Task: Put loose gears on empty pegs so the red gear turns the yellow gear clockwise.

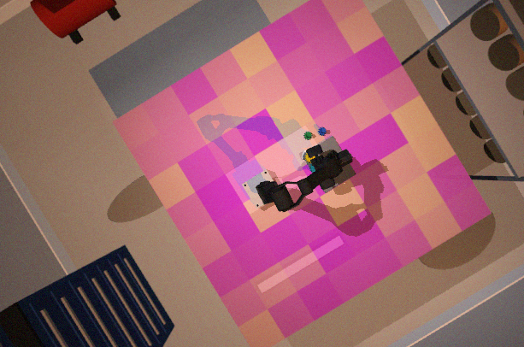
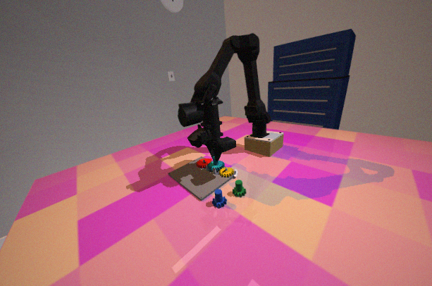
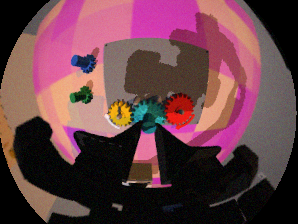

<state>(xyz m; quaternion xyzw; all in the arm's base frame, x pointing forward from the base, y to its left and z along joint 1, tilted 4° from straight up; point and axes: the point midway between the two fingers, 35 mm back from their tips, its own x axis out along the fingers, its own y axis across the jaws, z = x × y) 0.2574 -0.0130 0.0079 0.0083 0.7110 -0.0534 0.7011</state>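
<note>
Right now the teal gear is 1 cm below my gripper tip. Also, from my gripper tip: yellow gear 5 cm to the left, 3 cm below; green gear 15 cm to the left, 3 cm below, 3 cm ahead; red gear 6 cm to the right, 3 cm below, 2 cm ahead.
</note>
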